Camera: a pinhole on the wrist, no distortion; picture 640 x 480 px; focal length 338.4 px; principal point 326.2 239.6 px. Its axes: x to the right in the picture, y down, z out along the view. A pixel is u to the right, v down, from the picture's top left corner.
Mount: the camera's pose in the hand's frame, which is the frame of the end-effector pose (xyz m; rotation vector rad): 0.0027 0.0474 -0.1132 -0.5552 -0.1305 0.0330
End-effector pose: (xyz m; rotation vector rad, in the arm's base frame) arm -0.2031 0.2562 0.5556 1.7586 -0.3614 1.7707
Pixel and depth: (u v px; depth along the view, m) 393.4 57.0 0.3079
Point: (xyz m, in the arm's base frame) -0.0500 0.0642 0.6121
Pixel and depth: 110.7 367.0 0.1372
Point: -0.3309 0.1315 0.4888
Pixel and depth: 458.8 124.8 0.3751
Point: -0.0514 -0.0029 0.7064
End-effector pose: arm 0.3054 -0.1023 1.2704 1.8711 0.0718 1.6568
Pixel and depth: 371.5 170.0 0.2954
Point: 0.4078 -0.2947 1.3446
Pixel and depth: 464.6 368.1 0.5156
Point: 0.3773 -0.5374 1.6341
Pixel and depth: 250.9 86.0 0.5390
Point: 0.6406 -0.4638 1.1553
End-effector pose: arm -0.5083 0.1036 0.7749 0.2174 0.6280 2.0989
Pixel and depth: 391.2 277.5 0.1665
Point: -0.6181 0.0508 0.8698
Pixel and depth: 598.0 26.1 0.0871
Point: -0.5810 0.1282 0.7937
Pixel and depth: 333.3 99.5 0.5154
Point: -0.4103 0.1485 1.2209
